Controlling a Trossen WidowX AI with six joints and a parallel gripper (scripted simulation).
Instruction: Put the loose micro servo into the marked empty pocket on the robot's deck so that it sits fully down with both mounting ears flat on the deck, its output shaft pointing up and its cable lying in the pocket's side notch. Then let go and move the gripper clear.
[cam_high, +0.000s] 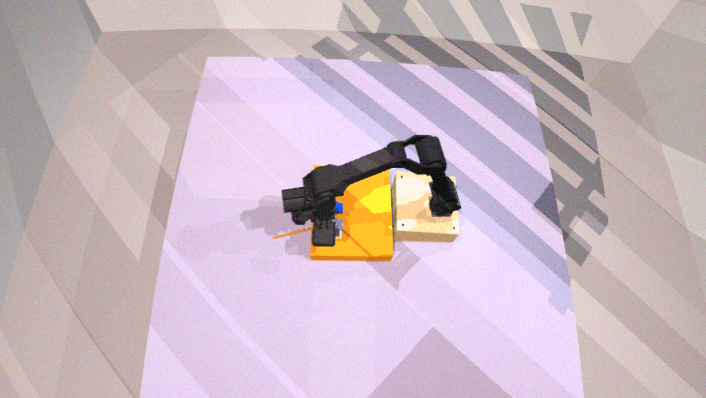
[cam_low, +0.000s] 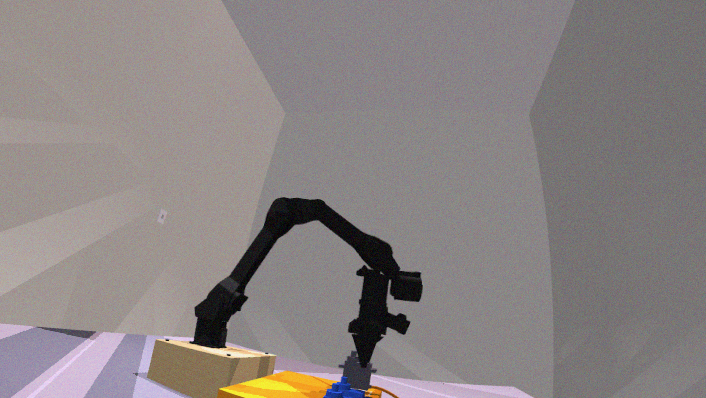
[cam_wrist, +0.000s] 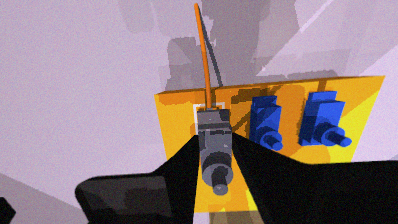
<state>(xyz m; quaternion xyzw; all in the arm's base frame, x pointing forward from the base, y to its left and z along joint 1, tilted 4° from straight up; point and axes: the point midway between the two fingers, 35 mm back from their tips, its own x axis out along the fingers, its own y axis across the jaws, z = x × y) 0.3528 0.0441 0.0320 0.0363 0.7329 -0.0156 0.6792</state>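
Right now the yellow deck is 13 cm behind my gripper tip, 7 cm to the right of it and 8 cm below it.
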